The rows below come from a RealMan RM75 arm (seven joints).
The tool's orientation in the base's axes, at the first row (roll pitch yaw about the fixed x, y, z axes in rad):
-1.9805 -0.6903 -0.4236
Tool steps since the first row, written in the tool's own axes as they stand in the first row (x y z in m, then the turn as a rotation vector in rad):
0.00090 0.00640 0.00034 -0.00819 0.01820 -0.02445
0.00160 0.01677 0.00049 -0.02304 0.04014 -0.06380
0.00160 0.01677 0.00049 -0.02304 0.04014 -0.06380
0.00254 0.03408 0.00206 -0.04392 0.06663 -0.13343
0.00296 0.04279 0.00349 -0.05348 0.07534 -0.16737
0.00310 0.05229 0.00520 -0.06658 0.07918 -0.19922
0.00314 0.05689 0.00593 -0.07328 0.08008 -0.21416
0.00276 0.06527 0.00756 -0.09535 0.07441 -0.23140
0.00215 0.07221 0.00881 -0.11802 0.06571 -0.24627
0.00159 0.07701 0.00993 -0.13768 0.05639 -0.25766
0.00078 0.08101 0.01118 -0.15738 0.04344 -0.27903
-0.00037 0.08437 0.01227 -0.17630 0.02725 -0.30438
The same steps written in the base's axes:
0.00320 -0.00390 -0.00406 -0.01392 -0.02628 -0.01058
0.00761 -0.01026 -0.01099 -0.04020 -0.06361 -0.02346
0.00761 -0.01026 -0.01099 -0.04020 -0.06361 -0.02346
0.01560 -0.01985 -0.02312 -0.08746 -0.12393 -0.03411
0.01998 -0.02420 -0.02945 -0.11162 -0.15100 -0.03593
0.02462 -0.02872 -0.03660 -0.13878 -0.17247 -0.03721
0.02679 -0.03097 -0.04006 -0.15225 -0.18183 -0.03752
0.03060 -0.03471 -0.04673 -0.18034 -0.18403 -0.04227
0.03349 -0.03779 -0.05241 -0.20852 -0.18248 -0.04598
0.03555 -0.03969 -0.05650 -0.23271 -0.17896 -0.04841
0.03722 -0.04093 -0.06023 -0.26433 -0.18055 -0.04524
0.03831 -0.04179 -0.06367 -0.29902 -0.18334 -0.03805

